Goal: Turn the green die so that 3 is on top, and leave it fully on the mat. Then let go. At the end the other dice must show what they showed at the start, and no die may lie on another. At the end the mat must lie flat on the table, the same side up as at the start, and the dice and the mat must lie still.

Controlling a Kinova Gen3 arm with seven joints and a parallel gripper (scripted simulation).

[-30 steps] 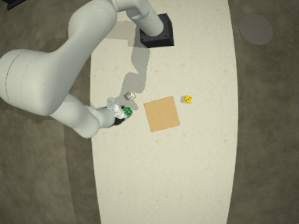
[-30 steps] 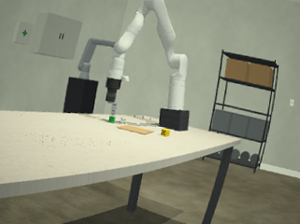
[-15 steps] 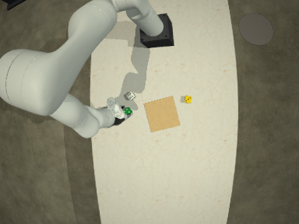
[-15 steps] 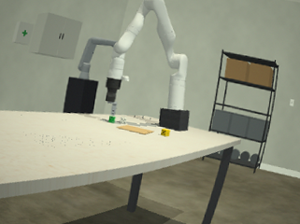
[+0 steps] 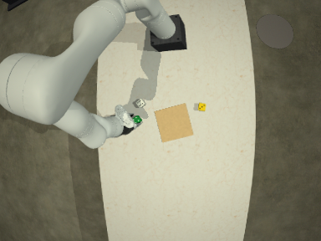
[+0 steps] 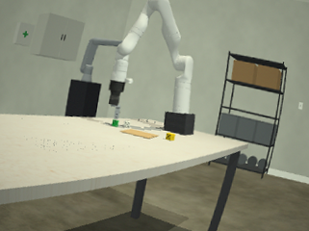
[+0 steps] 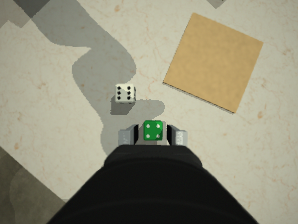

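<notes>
My hand is 40 mm above the green die. Also, from my hand: white die 70 mm behind, 30 mm to the left, 40 mm below; then yellow die 20 mm behind, 290 mm to the left, 40 mm below; then tan mat 30 mm ahead, 160 mm to the left, 50 mm below.
</notes>
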